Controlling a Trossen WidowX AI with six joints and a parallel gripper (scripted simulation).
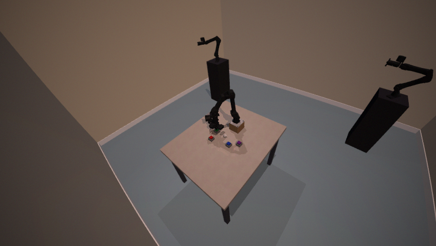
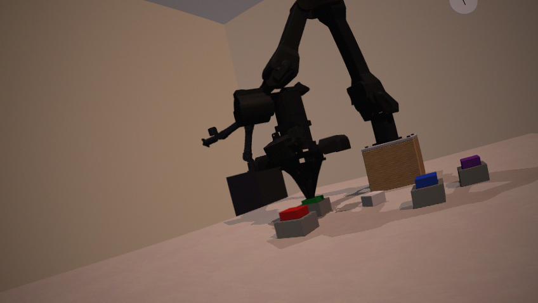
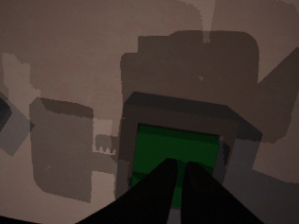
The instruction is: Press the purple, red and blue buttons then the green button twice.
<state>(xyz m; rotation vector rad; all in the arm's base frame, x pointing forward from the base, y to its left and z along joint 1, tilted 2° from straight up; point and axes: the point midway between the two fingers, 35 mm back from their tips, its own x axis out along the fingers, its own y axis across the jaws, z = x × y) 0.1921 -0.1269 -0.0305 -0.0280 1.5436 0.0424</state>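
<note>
My gripper tip is now 1 cm above the green button. From my gripper tip the other things lie so: red button (12 cm ahead, 4 cm to the left); then small grey block (12 cm to the left, 2 cm below, 1 cm behind); then blue button (23 cm to the left, 6 cm ahead).
</note>
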